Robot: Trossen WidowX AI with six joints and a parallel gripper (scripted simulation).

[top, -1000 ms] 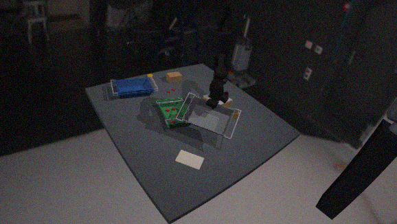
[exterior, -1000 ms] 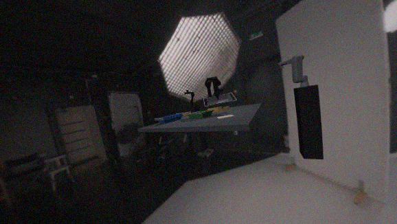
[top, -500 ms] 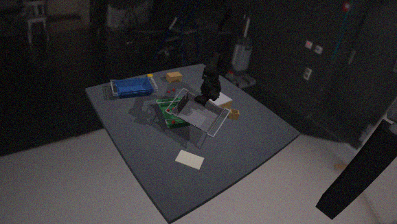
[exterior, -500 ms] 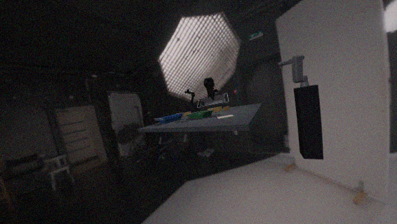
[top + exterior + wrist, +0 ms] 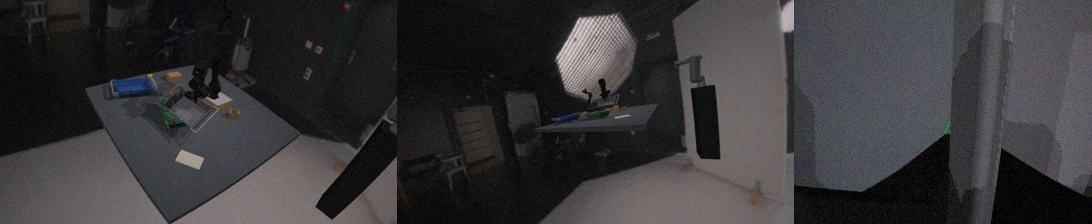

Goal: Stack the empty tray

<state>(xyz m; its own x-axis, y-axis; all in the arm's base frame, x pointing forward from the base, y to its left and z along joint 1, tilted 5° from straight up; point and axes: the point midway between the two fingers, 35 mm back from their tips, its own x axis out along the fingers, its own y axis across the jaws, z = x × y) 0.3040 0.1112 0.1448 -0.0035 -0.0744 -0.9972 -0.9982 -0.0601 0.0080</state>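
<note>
Right now the grey tray is 8 cm ahead of my gripper tip and 1 cm below it. From my gripper tip the other things lie so: white card: 25 cm to the left, 24 cm ahead, 18 cm below; then small tan box: 33 cm behind, 16 cm below, 11 cm to the left.
</note>
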